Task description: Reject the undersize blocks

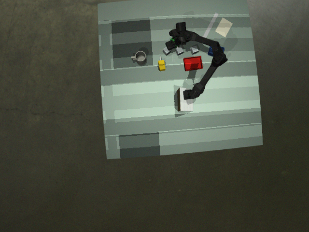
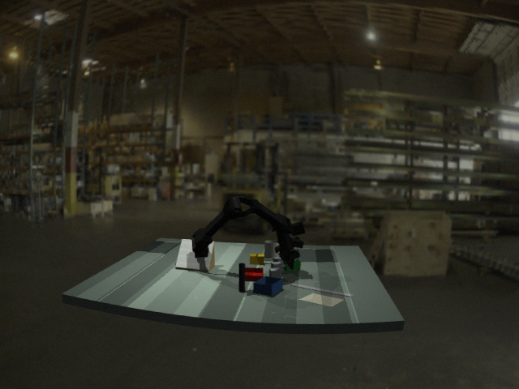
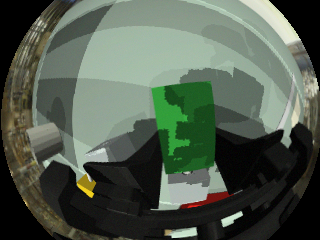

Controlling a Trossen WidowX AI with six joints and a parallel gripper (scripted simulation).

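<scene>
Now: gripper tip 7 cm past the steel block, 2 cm to the left of it and 1 cm below it. Round my gripper tip: red reject tray (18 cm behind, 12 cm to the right, 1 cm below); then yellow block (14 cm to the left, 14 cm behind, 1 cm above); then green GO gauge (2 cm behind, 1 cm to the right, 1 cm above).
</scene>
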